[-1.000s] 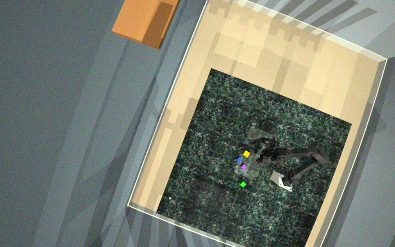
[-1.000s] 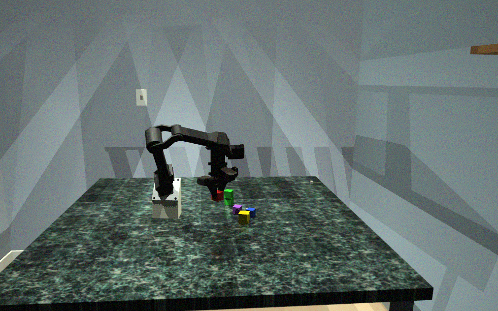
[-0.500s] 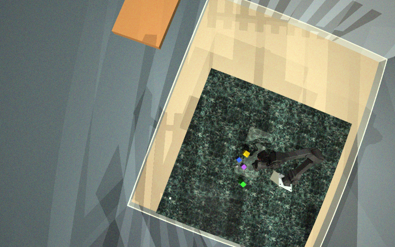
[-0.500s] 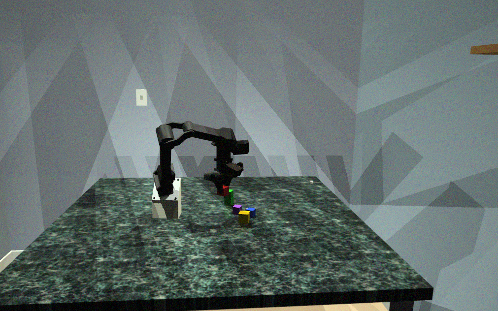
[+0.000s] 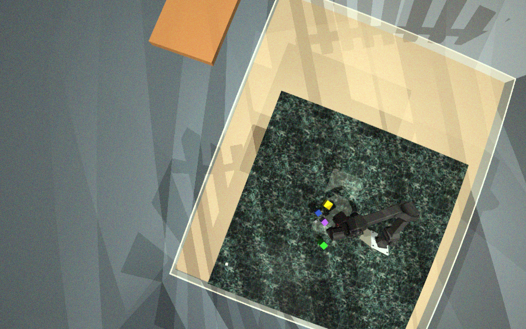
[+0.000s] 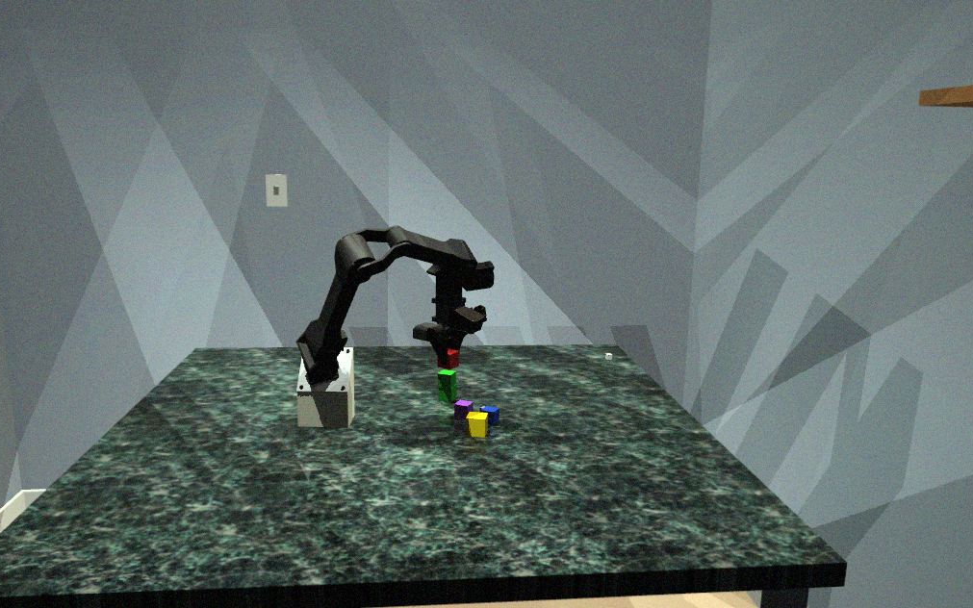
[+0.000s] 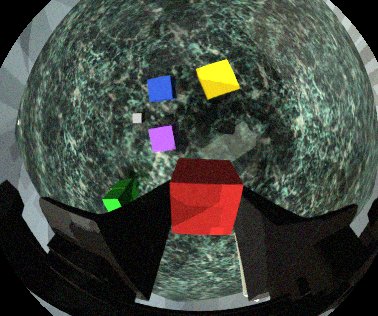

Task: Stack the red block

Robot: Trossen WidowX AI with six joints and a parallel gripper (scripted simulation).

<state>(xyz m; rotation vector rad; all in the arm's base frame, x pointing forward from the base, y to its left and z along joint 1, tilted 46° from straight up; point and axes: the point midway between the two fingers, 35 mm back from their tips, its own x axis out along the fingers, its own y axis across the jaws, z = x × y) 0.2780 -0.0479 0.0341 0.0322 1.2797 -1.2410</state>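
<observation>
Right now the purple block is 40 mm ahead of my gripper tip, 40 mm to the left of it and 120 mm below it. From my gripper tip the other things lie so: yellow block 50 mm ahead, 70 mm to the right, 120 mm below; then blue block 90 mm ahead, 10 mm to the right, 130 mm below; then red block 10 mm above.
</observation>
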